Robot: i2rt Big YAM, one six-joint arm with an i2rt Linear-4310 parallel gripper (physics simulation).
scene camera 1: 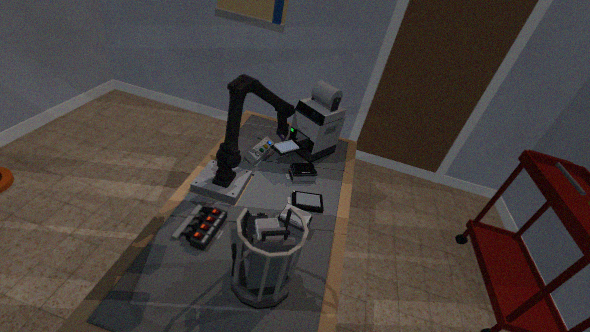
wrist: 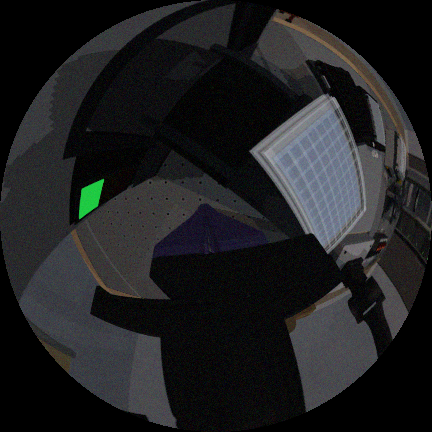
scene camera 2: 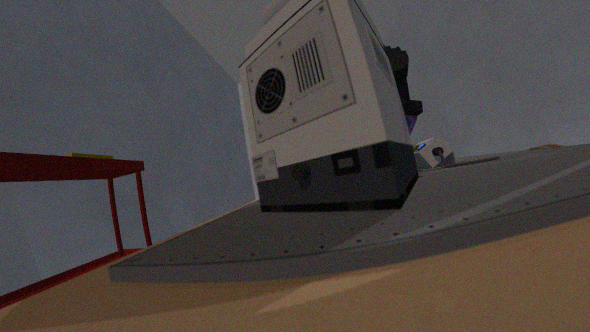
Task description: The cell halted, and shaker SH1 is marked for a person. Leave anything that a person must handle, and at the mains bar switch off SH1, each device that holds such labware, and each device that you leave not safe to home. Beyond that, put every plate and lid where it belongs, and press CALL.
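Frame: origin at the arm's base, x up, y back, z right, level; metres.
Seen in the pictures: gripper, between the fingertips: (scene camera 1: 283, 141) (wrist: 204, 209); arm's base, origin of its link: (scene camera 1: 224, 179) (wrist: 348, 268).
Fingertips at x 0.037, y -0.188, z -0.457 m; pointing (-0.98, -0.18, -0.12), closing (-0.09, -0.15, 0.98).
Observation:
Pixels of each thing's top centre, then the offset from my fingertips to it. "pt": a spot on its surface instead. Level surfaces: height alone.
- small button box, centre of its top: (scene camera 2: 419, 141) (scene camera 1: 260, 144) dx +0.009, dy +0.110, dz +0.120 m
- clear well plate, centre of its top: (wrist: 342, 191) (scene camera 1: 287, 144) dx +0.047, dy -0.043, dz +0.101 m
- white reader, centre of its top: (scene camera 1: 328, 85) dx +0.381, dy -0.174, dz -0.120 m
- mains bar, a spot on its surface: (scene camera 1: 205, 226) pt dx -0.023, dy +0.123, dz +0.790 m
- black device, centre of its top: (wrist: 353, 101) (scene camera 1: 304, 167) dx -0.005, dy -0.184, dz +0.194 m
- pale plate, centre of its top: (scene camera 1: 308, 199) dx -0.045, dy -0.262, dz +0.399 m
- grey board, height of its surface: dx -0.074 m
- round rack, centre of its top: (scene camera 1: 273, 221) dx +0.268, dy -0.177, dz +0.904 m
My gripper (scene camera 1: 281, 134) (scene camera 2: 409, 122) (wrist: 204, 209) is shut with nothing between its purple fingers. It points down just above the small button box (scene camera 1: 259, 149) (scene camera 2: 434, 151), whose blue button (scene camera 1: 268, 143) (scene camera 2: 420, 145) glows. The box is hidden under the fingers in the wrist view. A clear well plate (scene camera 1: 286, 145) (wrist: 318, 173) lies on the tray that sticks out of the white reader (scene camera 1: 319, 124) (scene camera 2: 317, 107), beside a green light (scene camera 1: 292, 129) (wrist: 90, 198). The mains bar (scene camera 1: 205, 226) shows several orange lit switches.
A black device (scene camera 1: 302, 171) and a black nest holding a pale plate (scene camera 1: 307, 200) stand on the grey board (scene camera 1: 264, 193) (scene camera 2: 288, 243). A round rack (scene camera 1: 268, 255) with labware stands in front. A red cart (scene camera 1: 536, 231) (scene camera 2: 70, 166) stands off the table.

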